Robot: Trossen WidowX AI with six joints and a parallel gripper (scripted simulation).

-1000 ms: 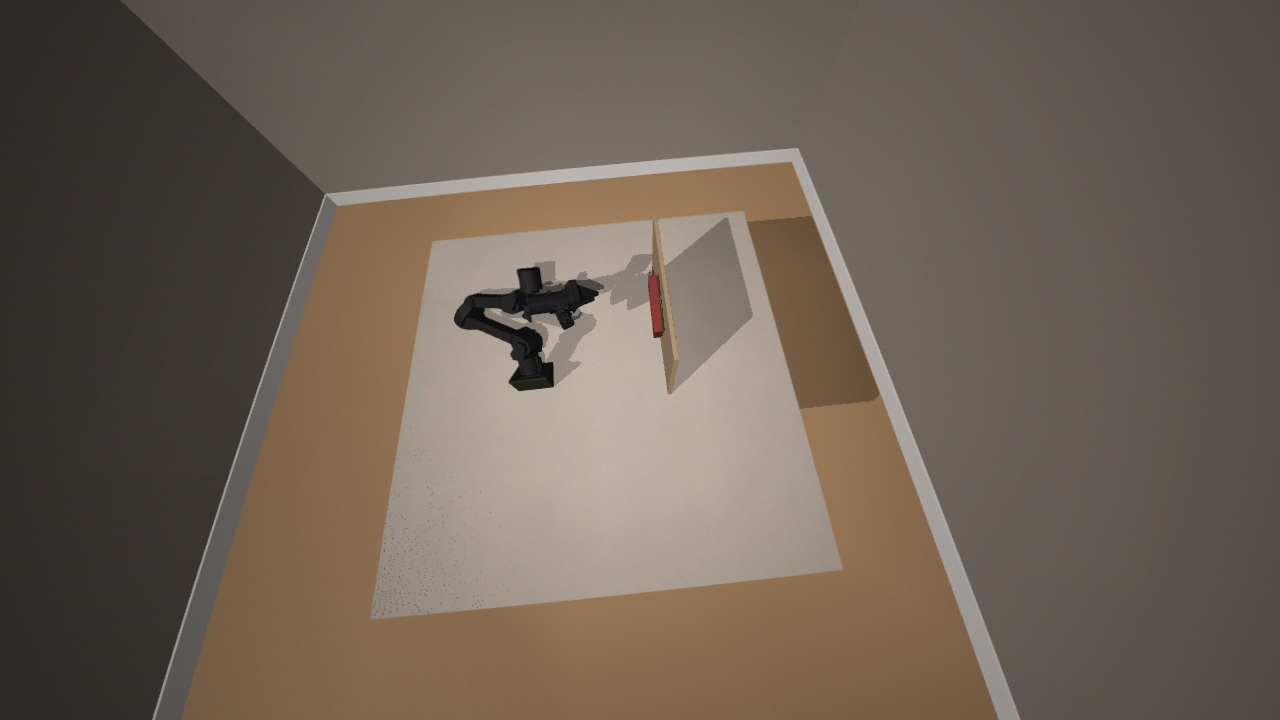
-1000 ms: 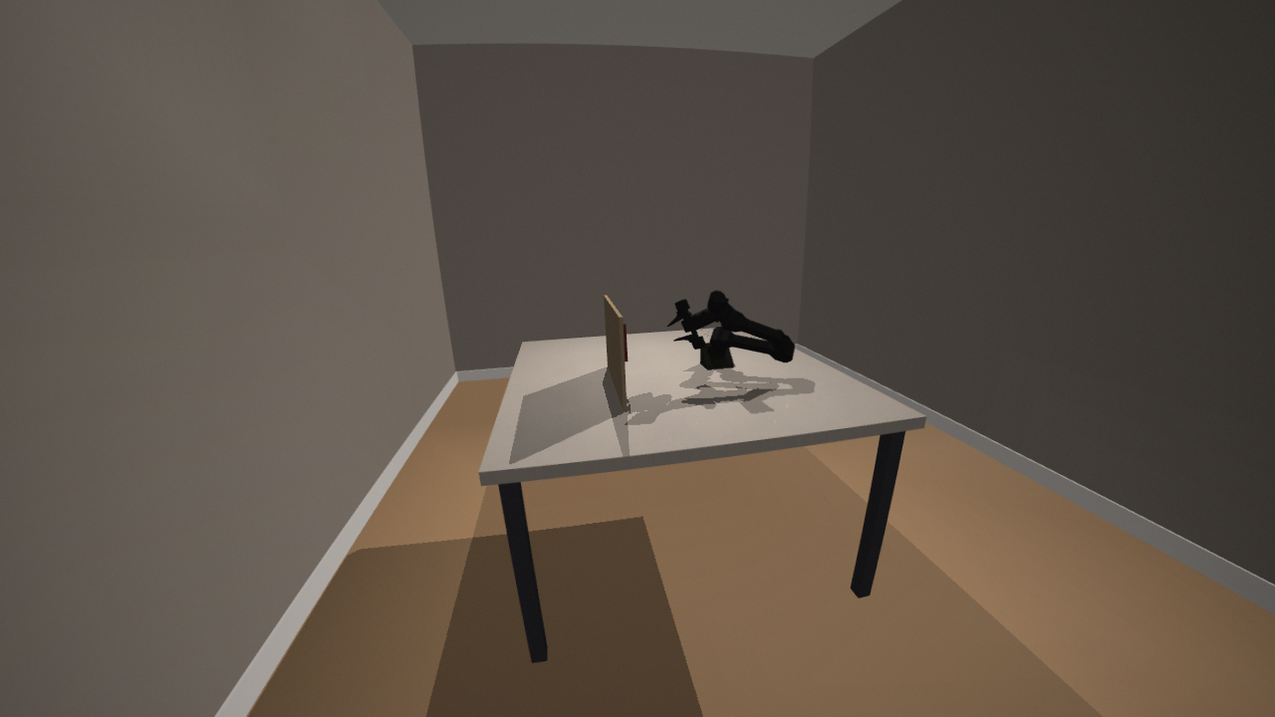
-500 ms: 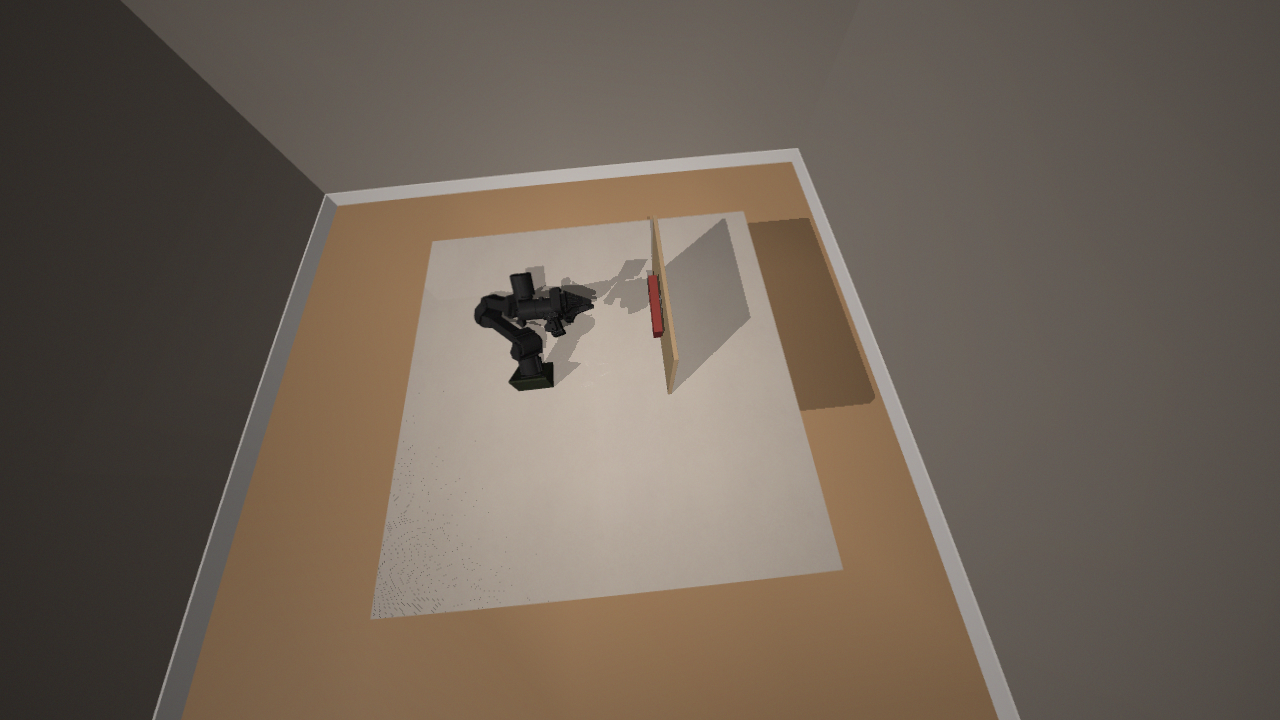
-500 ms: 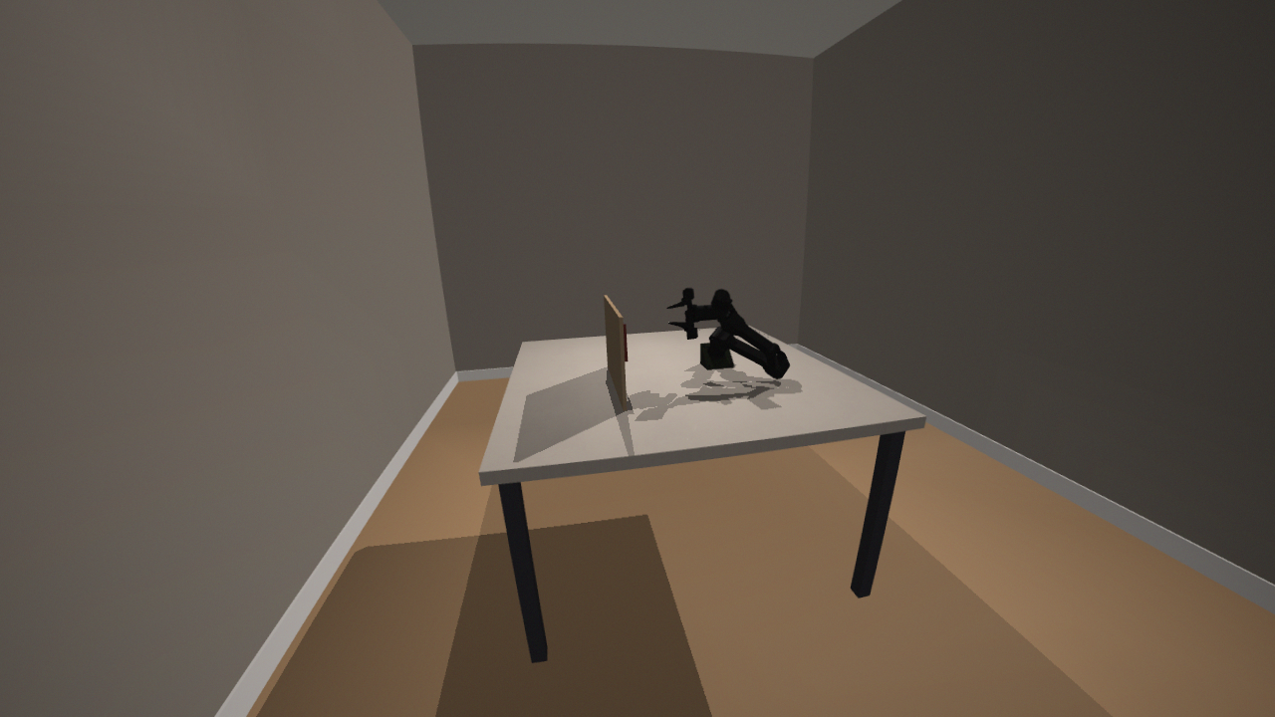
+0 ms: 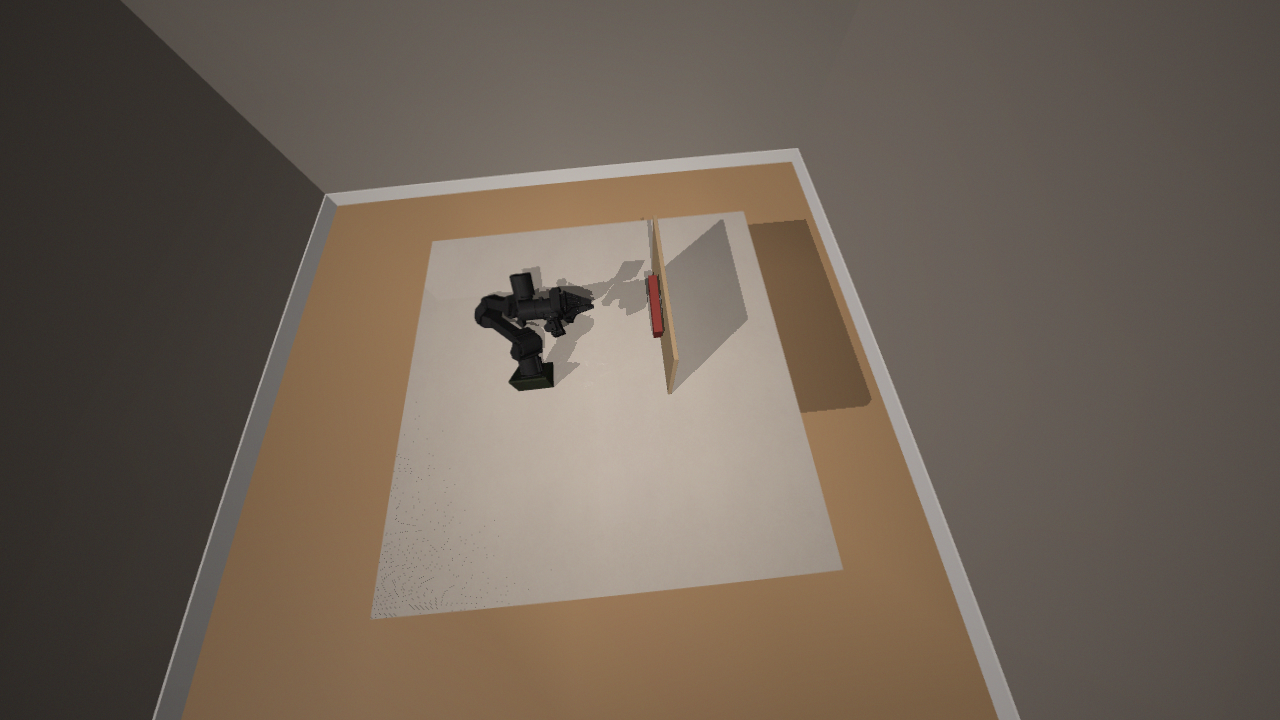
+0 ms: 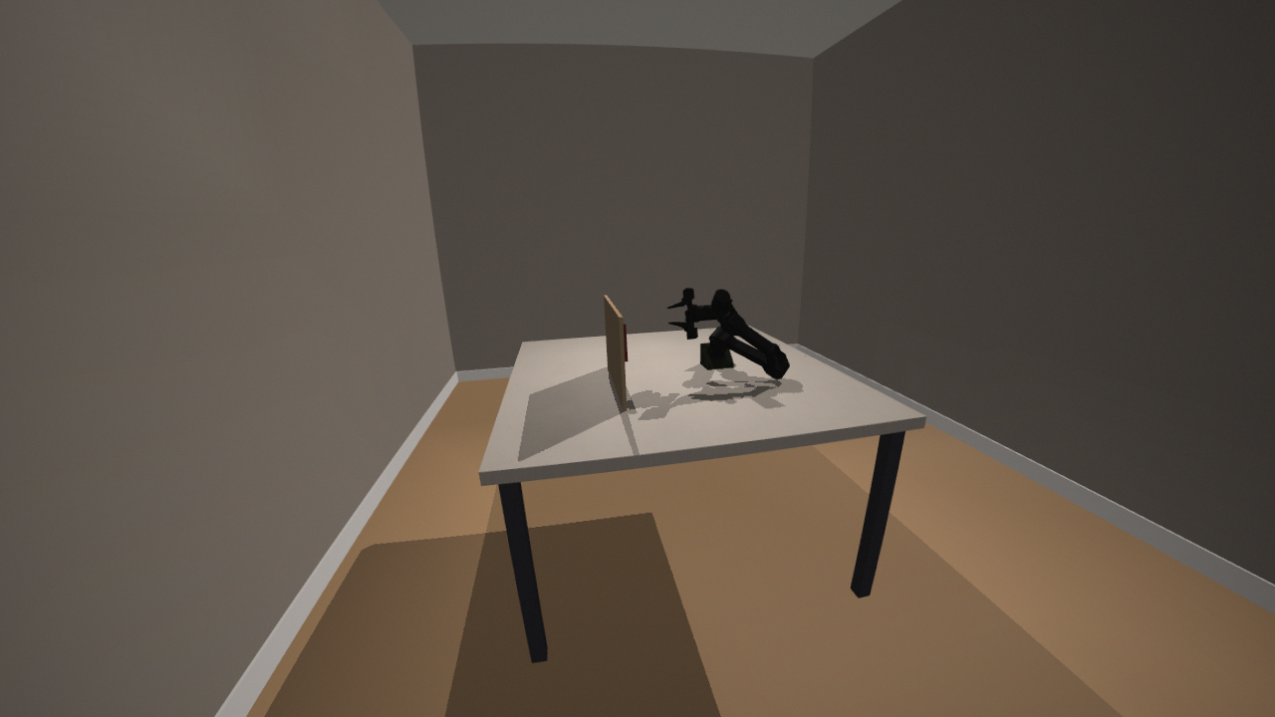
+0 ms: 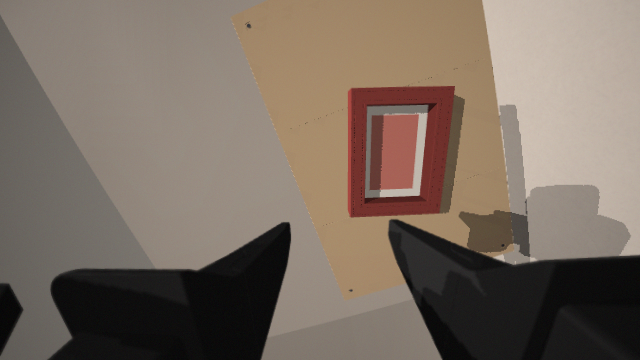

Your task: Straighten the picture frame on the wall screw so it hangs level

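Right now the red picture frame is 19 cm ahead of my gripper tip and 9 cm below it. The rest, counted from my gripper tip: tan wall panel 20 cm ahead, 10 cm below, 1 cm to the right.
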